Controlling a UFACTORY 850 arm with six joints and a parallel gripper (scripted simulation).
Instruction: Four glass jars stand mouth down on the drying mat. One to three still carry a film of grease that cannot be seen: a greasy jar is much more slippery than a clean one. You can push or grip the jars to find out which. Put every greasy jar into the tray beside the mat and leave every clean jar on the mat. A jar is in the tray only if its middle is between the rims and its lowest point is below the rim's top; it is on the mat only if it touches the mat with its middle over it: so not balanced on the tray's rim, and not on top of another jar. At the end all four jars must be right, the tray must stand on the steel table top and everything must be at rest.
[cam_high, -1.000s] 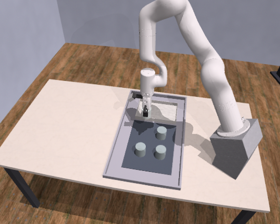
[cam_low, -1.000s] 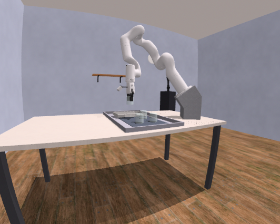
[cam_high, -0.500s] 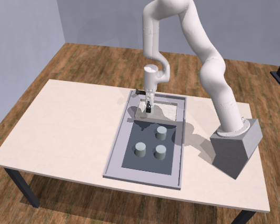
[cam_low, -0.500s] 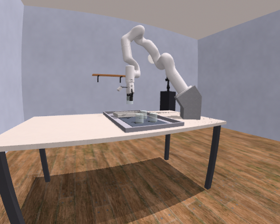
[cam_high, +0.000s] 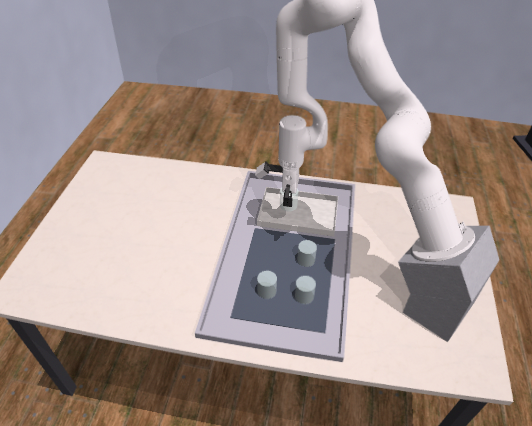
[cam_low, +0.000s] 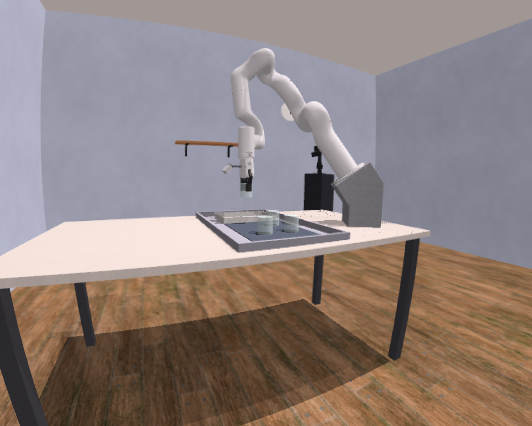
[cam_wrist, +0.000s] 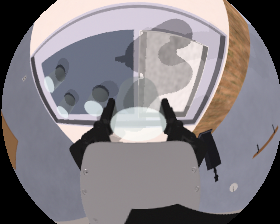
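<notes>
My hand is 6 cm past the tray, 9 cm to the left of it and 17 cm above it. From my hand the other things lie so: grey rimmed steel top 2 cm ahead, 11 cm to the left, 18 cm below; then dark drying mat 3 cm ahead, 22 cm to the left, 18 cm below.
</notes>
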